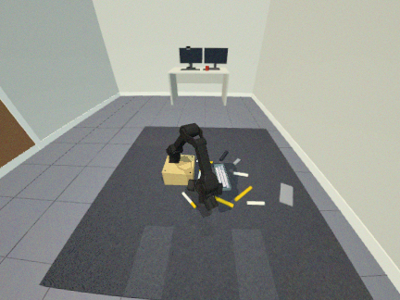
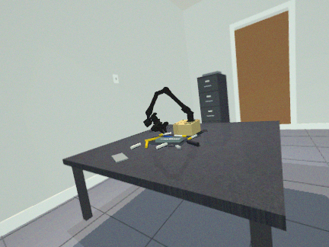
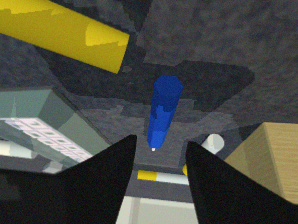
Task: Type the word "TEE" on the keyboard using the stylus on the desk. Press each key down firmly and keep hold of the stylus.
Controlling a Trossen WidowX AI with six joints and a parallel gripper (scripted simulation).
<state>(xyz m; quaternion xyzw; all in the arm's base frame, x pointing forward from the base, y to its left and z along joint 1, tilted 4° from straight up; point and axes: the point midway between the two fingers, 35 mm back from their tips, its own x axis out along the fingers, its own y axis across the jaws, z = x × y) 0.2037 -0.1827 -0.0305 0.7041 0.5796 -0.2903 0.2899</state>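
Right now my gripper tip is 1 cm short of the blue stylus, 6 cm to the right of it and 3 cm above it. From my gripper tip the other things lie so: E key 11 cm ahead, 5 cm to the left, 3 cm below; then L key 12 cm ahead, 3 cm to the left, 3 cm below; then yellow stick 8 cm ahead, 8 cm to the right, 3 cm below.
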